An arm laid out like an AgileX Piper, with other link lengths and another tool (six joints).
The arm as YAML. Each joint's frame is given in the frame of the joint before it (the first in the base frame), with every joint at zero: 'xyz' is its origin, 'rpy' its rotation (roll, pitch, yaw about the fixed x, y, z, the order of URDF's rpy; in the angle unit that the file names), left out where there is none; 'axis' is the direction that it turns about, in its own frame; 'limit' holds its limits. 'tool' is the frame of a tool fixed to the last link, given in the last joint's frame.
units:
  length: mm
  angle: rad
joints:
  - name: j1
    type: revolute
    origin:
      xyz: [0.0, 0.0, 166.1]
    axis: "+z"
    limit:
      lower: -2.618
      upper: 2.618
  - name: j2
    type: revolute
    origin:
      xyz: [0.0, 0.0, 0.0]
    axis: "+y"
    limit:
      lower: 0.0
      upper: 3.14
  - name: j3
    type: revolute
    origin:
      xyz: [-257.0, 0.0, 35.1]
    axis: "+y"
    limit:
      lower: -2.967
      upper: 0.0
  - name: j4
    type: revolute
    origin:
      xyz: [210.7, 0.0, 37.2]
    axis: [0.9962, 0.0, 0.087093]
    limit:
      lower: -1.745
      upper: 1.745
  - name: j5
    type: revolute
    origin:
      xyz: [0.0, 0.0, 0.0]
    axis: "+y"
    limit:
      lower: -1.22
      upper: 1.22
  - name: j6
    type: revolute
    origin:
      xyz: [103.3, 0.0, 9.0]
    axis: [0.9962, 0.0, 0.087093]
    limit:
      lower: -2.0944
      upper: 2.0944
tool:
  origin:
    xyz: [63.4, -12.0, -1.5]
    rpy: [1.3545, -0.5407, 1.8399]
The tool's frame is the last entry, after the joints.
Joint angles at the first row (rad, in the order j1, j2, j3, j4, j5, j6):
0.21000, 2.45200, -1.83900, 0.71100, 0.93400, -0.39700
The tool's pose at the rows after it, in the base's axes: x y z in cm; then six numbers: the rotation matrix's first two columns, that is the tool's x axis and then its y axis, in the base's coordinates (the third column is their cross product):
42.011 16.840 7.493 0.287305 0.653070 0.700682 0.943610 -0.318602 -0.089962
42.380 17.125 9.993 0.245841 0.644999 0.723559 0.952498 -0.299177 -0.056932
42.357 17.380 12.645 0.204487 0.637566 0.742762 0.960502 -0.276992 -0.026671
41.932 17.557 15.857 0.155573 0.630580 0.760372 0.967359 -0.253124 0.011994
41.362 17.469 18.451 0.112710 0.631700 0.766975 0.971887 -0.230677 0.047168
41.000 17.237 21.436 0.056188 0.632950 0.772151 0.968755 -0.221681 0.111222
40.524 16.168 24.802 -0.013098 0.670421 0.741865 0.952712 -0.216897 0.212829
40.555 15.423 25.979 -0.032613 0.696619 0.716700 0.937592 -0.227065 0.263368
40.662 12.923 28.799 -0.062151 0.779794 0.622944 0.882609 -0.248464 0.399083
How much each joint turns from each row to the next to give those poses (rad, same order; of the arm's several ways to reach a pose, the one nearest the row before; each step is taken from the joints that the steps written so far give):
-0.00001, -0.01402, -0.01295, -0.00899, 0.00599, -0.00003
0.00001, -0.04199, -0.02702, 0.00000, 0.03300, 0.00001
0.00101, -0.05101, -0.01599, 0.00000, 0.03599, 0.00001
0.00200, -0.07199, -0.00203, -0.00201, 0.03601, 0.00001
-0.00001, -0.06198, -0.00005, -0.01101, 0.03303, 0.00002
-0.00001, -0.07100, -0.00096, -0.01598, 0.00998, -0.00004
0.00002, -0.09099, -0.00005, -0.07502, 0.00102, 0.01605
-0.00001, -0.03400, 0.00001, -0.05200, -0.01400, 0.01899
0.00000, -0.08202, 0.00005, -0.17299, -0.03603, 0.06298

